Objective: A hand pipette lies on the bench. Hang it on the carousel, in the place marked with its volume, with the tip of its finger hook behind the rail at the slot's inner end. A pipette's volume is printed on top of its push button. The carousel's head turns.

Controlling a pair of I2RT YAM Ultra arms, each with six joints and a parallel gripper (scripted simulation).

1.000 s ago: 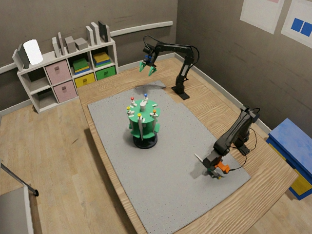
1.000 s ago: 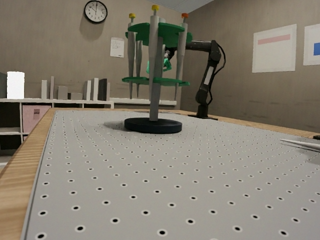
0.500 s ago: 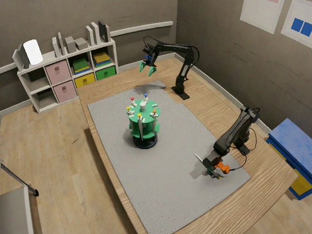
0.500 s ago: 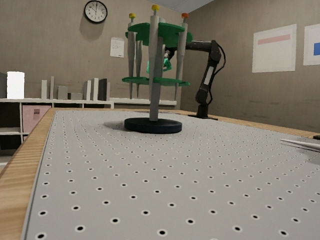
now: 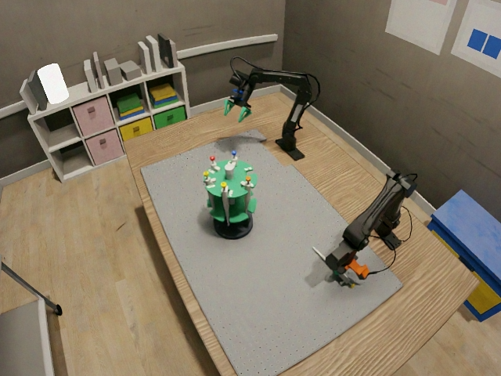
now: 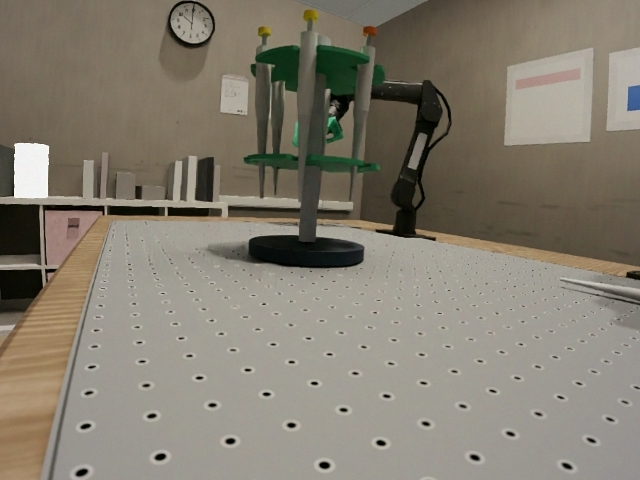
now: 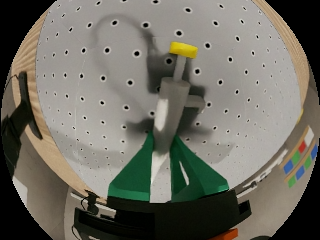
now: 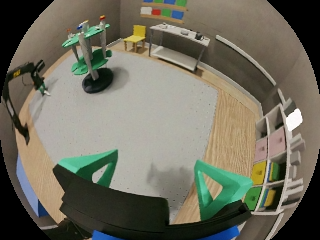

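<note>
Now: left hand 10 mm short of the hand pipette and 20 mm to the left of it.
</note>
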